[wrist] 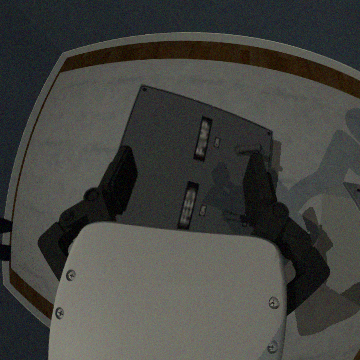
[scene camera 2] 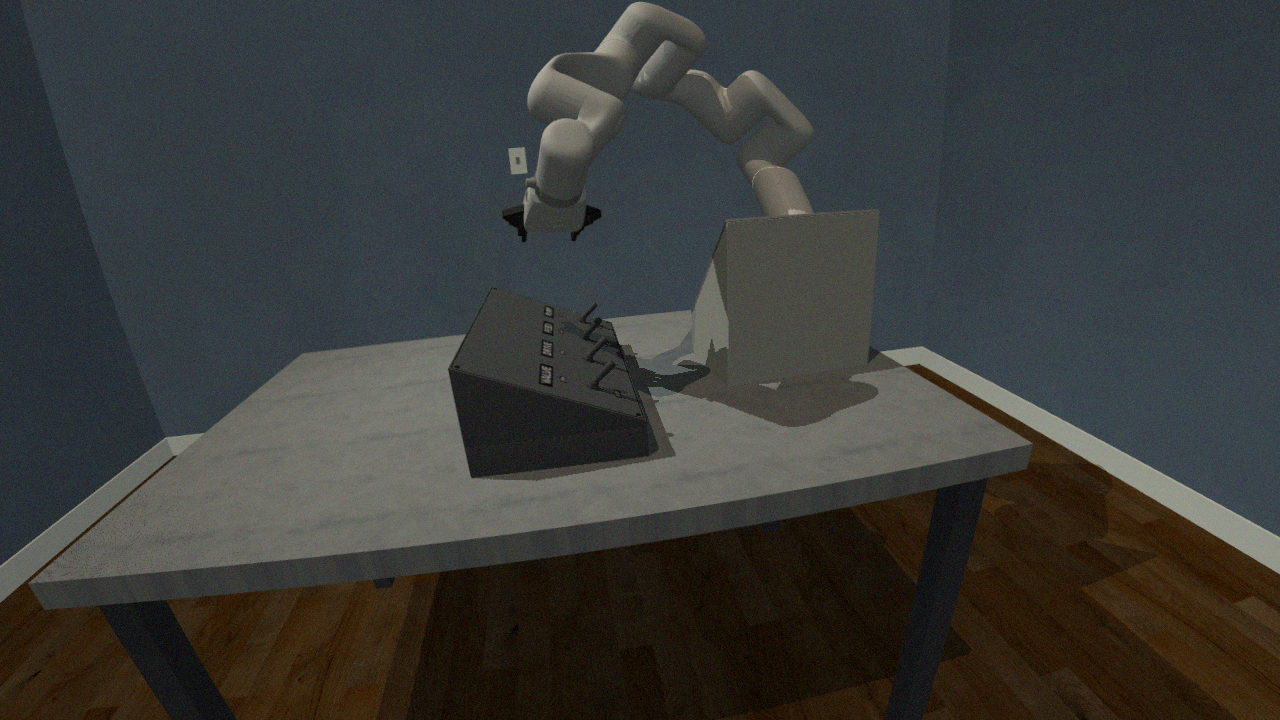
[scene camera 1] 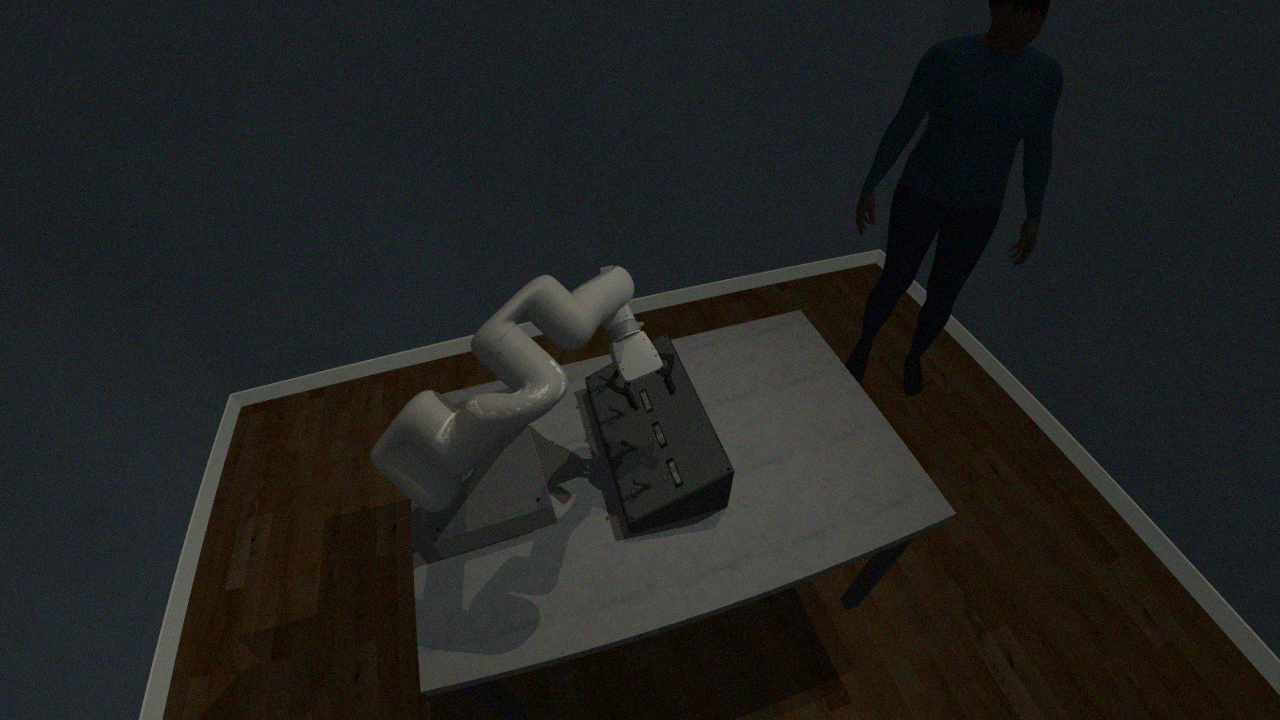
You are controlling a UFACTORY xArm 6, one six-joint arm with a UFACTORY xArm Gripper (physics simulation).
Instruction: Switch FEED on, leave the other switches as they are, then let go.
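Where they show: gripper, fingertip midpoint: [wrist: 189, 162] [scene camera 2: 548, 234] [scene camera 1: 655, 401]; arm's base, origin of the base link: [scene camera 2: 804, 252].
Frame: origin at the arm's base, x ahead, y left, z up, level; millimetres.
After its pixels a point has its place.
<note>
A dark sloped switch panel [scene camera 1: 698, 447] @[x 569, y -149, z -72 mm] [scene camera 2: 501, 340] @[x 591, y 81, z -72 mm] [wrist: 155, 115] @[x 573, y -196, z -67 mm] stands on the table with several lever switches in a row along its lower side. The nearest lever in scene camera 2 [scene camera 2: 605, 373] @[x 446, y 199, z -108 mm] is at one end of the row. In the wrist view one lever [wrist: 248, 150] @[x 414, y -160, z -108 mm] shows beside the right finger, and another [wrist: 234, 216] @[x 429, y -47, z -107 mm] lies partly in shadow. Label plates [wrist: 202, 139] @[x 494, y -170, z -102 mm] [wrist: 188, 205] @[x 505, y -56, z -102 mm] are too dark to read, so I cannot tell which switch is FEED. My gripper [scene camera 1: 652, 398] @[x 485, y -84, z 68 mm] [scene camera 2: 548, 239] @[x 485, y -84, z 68 mm] [wrist: 189, 162] @[x 485, y -84, z 68 mm] is open and empty, above the panel and apart from the levers.
The panel stands on a pale table [scene camera 1: 805, 429] @[x 933, y -129, z -220 mm] [scene camera 2: 313, 465] @[x 917, y 124, z -220 mm] [wrist: 65, 125] @[x 967, y -263, z -220 mm]. A big light block [scene camera 2: 801, 295] @[x 57, y 87, z -61 mm] stands near the arm's base, on the levers' side of the panel. A person [scene camera 1: 984, 125] stands beyond the table's far corner.
</note>
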